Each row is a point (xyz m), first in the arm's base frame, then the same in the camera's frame.
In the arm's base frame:
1: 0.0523 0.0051 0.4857
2: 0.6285 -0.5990 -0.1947
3: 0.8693 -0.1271 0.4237
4: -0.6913 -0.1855 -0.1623
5: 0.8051 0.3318 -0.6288
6: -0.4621 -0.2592 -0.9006
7: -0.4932 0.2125 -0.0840
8: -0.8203 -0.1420 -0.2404
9: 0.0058 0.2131 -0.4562
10: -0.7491 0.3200 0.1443
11: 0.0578 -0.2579 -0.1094
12: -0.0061 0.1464 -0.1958
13: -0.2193 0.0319 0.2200
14: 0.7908 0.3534 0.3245
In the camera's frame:
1: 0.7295 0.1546 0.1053
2: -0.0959 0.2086 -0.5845
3: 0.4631 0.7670 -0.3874
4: 0.2770 -0.6942 0.3953
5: -0.5216 0.7379 0.2059
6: -0.4973 -0.6801 0.3387
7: 0.3204 -0.3132 0.6335
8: 0.2349 -0.7966 0.5065
9: -0.1627 0.0367 0.4556
10: 0.6089 -0.4316 0.8122
11: 0.1411 -0.0871 -0.0315
12: 0.0897 0.0438 0.3625
13: 0.5401 -0.1130 0.2992
14: 0.4060 0.9211 0.0815

